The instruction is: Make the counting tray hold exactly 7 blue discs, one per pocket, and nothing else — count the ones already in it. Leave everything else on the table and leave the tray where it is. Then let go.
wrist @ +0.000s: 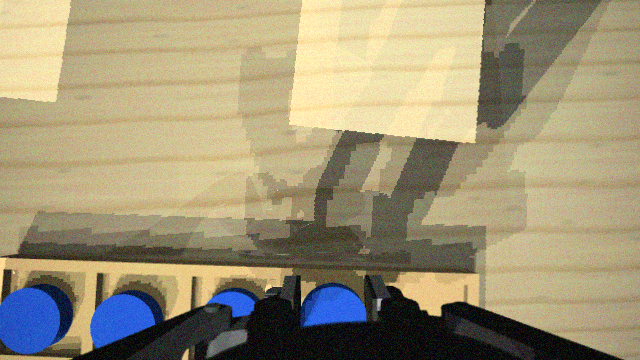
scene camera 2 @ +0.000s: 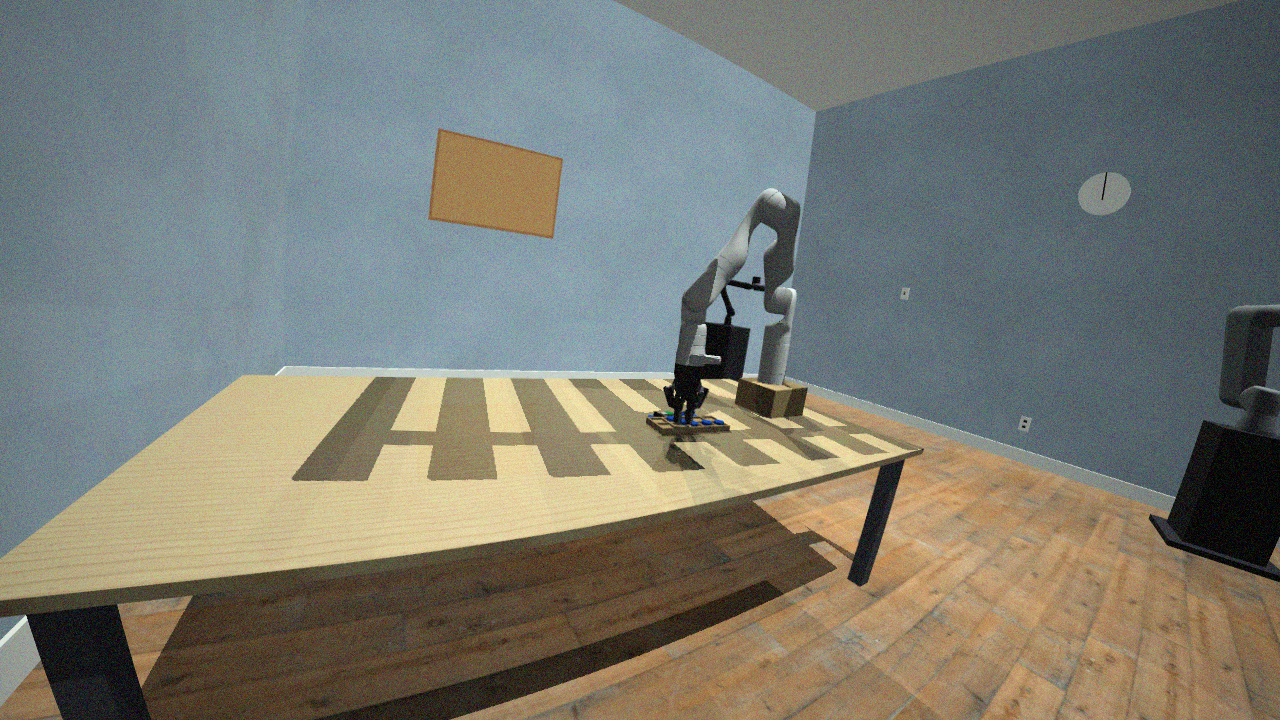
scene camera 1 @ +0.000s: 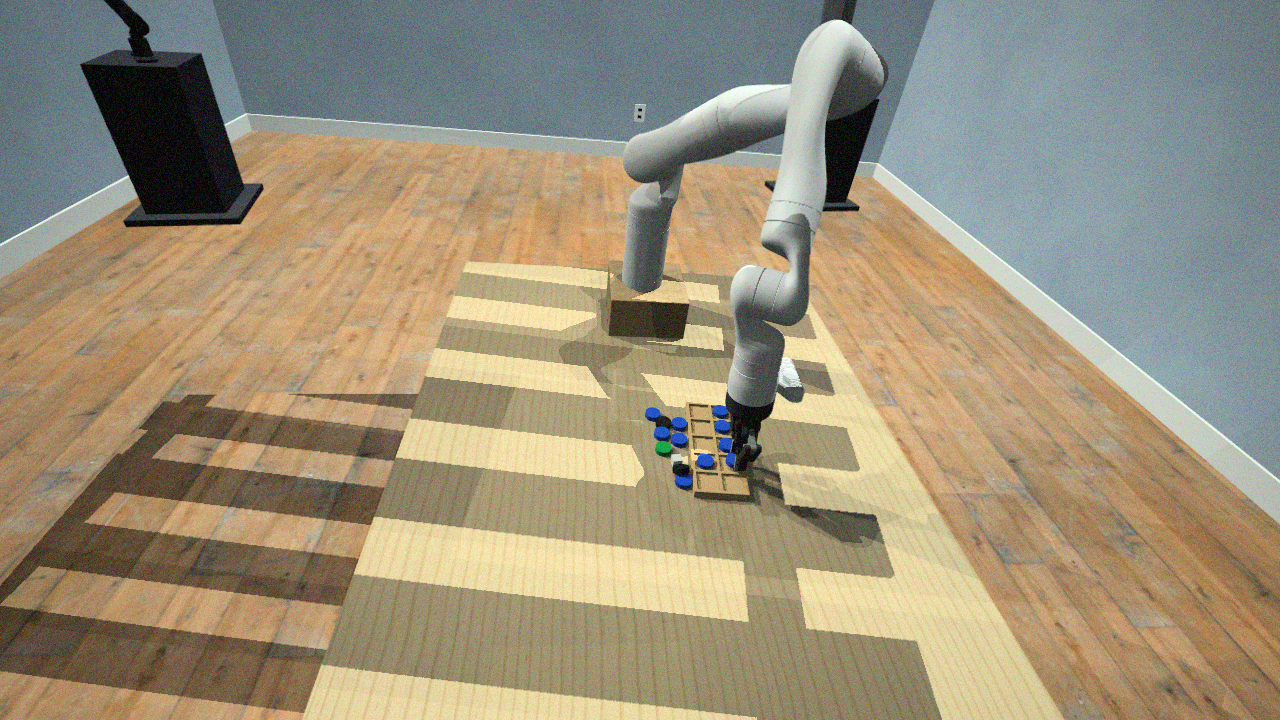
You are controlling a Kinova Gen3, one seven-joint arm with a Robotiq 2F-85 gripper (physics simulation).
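The wooden counting tray [scene camera 1: 720, 495] [scene camera 2: 673, 429] [wrist: 133, 265] lies on the table under my gripper. My gripper [scene camera 1: 742, 455] [scene camera 2: 685, 412] [wrist: 332, 297] is shut on a blue disc [wrist: 331, 306] and holds it low over a pocket in the tray's right row. In the wrist view three more blue discs [wrist: 28, 318] [wrist: 119, 318] [wrist: 232, 301] sit in pockets to the left of it. Scene camera 1 shows another blue disc [scene camera 1: 705, 460] in the tray's left row. The pocket under the held disc is hidden.
Loose discs lie just left of the tray: several blue ones [scene camera 1: 679, 439], a green one [scene camera 1: 663, 449] and black ones [scene camera 1: 677, 467]. The arm's wooden base block [scene camera 1: 646, 313] [scene camera 2: 769, 396] stands behind the tray. Striped shadows cross the table.
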